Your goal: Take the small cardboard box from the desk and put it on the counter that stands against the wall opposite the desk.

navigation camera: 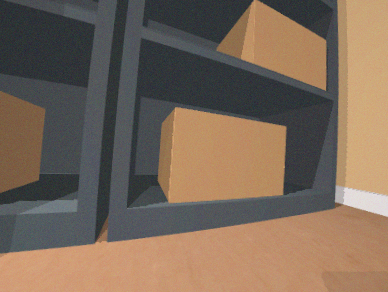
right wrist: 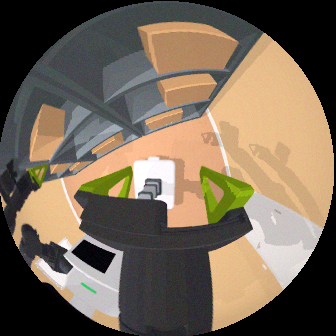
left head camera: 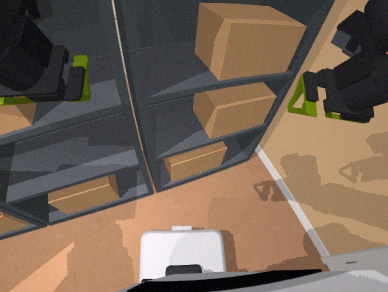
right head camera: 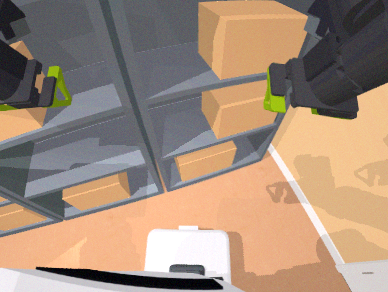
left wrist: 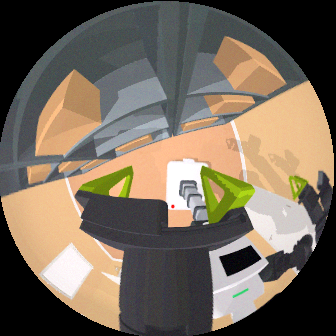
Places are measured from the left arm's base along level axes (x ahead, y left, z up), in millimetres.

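Pixels of known places: left gripper, between the fingertips: (right wrist: 43,165) (left head camera: 63,97) (right head camera: 50,103) (left wrist: 166,168); right gripper, between the fingertips: (right wrist: 165,169) (left head camera: 307,111) (right head camera: 289,107) (left wrist: 291,176).
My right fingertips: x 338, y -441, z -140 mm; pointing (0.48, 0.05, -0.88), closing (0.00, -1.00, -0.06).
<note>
Behind a point stands the place of what it marks.
My left gripper (left head camera: 47,92) (right head camera: 32,99) (left wrist: 166,168) @(x 347, y 10, z -129 mm) is open and empty, held high in front of a dark grey shelf unit. My right gripper (left head camera: 325,107) (right head camera: 302,105) @(x 338, y -441, z -140 mm) (right wrist: 165,169) @(x 338, y -441, z -140 mm) is open and empty, also raised, toward the unit's right end and the tan wall. The small cardboard box, the desk and the counter do not show in any of these views.
The dark shelf unit (left head camera: 135,115) @(x 956, y 75, z -791 mm) (navigation camera: 120,220) @(x 681, y -56, z -1360 mm) stands close ahead, holding several large cardboard boxes (left head camera: 255,47) @(x 873, y -528, z -259 mm) (navigation camera: 227,157) @(x 801, y -329, z -1198 mm). A tan wall (left head camera: 305,145) @(x 781, y -1122, z -867 mm) (navigation camera: 367,100) @(x 987, y -1047, z -884 mm) with a white baseboard (left head camera: 292,200) @(x 527, y -1200, z -1345 mm) meets its right end. A pale door (right wrist: 277,232) @(x -270, y -1482, z -299 mm) is at the right.
</note>
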